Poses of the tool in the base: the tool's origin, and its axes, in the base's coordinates. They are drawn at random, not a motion.
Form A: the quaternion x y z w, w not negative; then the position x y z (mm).
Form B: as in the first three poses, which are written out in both.
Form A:
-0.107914, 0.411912, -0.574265, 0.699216, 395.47, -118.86, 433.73
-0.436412, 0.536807, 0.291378, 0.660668, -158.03, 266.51, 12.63
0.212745, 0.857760, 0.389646, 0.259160, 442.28, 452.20, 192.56
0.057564, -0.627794, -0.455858, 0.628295, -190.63, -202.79, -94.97
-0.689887, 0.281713, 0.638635, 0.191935, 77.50, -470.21, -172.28
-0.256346, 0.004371, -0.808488, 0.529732, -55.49, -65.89, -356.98
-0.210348, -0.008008, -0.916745, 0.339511, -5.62, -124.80, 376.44
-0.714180, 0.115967, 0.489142, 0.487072, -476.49, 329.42, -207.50
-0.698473, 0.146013, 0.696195, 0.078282, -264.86, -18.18, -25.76
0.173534, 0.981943, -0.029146, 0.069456, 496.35, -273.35, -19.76
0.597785, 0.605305, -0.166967, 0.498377, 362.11, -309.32, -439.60
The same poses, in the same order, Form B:
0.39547, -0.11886, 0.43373; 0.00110, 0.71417, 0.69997; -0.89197, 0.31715, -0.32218; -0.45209, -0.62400, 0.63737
-0.15803, 0.26651, 0.01263; 0.25387, -0.85355, 0.45498; -0.08353, 0.44929, 0.88947; -0.96362, -0.26382, 0.04277
0.44228, 0.45220, 0.19256; -0.77515, 0.16301, 0.61038; 0.56693, 0.60583, 0.55818; -0.27880, 0.77872, -0.56202
-0.19063, -0.20279, -0.09497; -0.20386, 0.50055, -0.84136; -0.64510, 0.57776, 0.50004; 0.73640, 0.64470, 0.20512
0.07750, -0.47021, -0.17228; 0.02557, -0.63385, -0.77303; -0.14355, -0.76760, 0.62465; -0.98931, 0.09500, -0.11061
-0.05549, -0.06589, -0.35698; -0.30734, 0.85432, 0.41914; -0.85880, -0.43873, 0.26452; 0.40987, -0.27866, 0.86854
-0.00562, -0.12480, 0.37644; -0.68097, 0.62586, 0.38023; -0.61912, -0.76934, 0.15751; 0.39111, -0.12815, 0.91138
-0.47649, 0.32942, -0.20750; 0.49458, -0.64214, -0.58570; 0.31085, -0.49863, 0.80916; -0.81164, -0.58227, -0.04700
-0.26486, -0.01818, -0.02576; -0.01201, -0.31297, -0.94969; -0.09497, -0.94510, 0.31266; -0.99541, 0.09395, -0.01837
0.49635, -0.27335, -0.01976; -0.93012, 0.34485, 0.12629; 0.33675, 0.93807, -0.08135; -0.14652, -0.03313, -0.98865
0.36211, -0.30932, -0.43960; 0.21145, 0.89011, 0.40372; 0.55726, 0.22955, -0.79798; -0.80296, 0.39371, -0.44748

